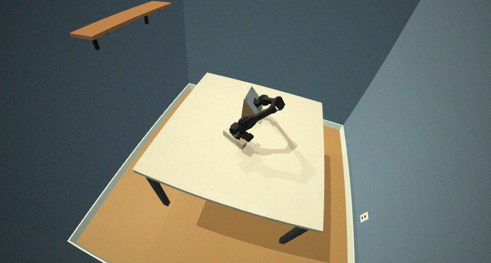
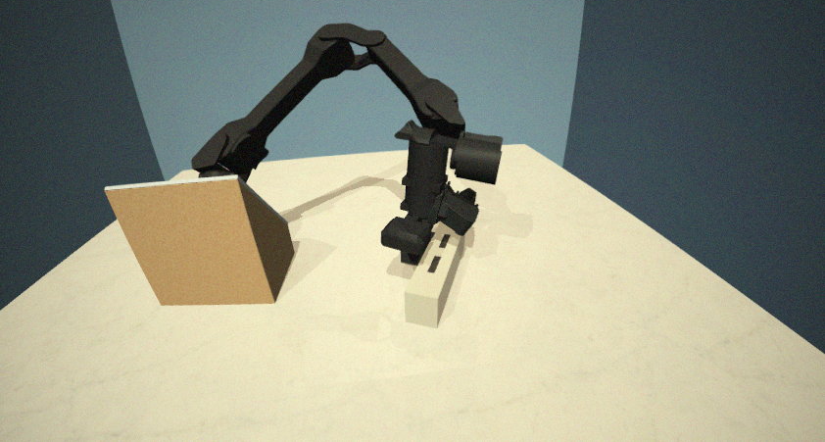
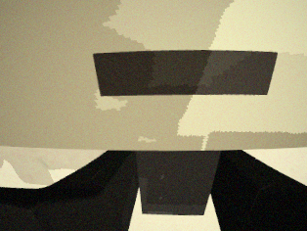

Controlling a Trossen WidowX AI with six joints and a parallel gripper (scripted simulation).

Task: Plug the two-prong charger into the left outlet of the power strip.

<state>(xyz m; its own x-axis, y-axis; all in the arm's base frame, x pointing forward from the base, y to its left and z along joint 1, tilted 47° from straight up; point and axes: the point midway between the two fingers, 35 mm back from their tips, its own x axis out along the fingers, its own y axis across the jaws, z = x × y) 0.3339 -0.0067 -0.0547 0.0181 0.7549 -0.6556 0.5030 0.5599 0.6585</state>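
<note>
Right now the black charger is 10 mm to the right of my gripper tip, 10 mm ahead of it and 10 mm above it.
</note>
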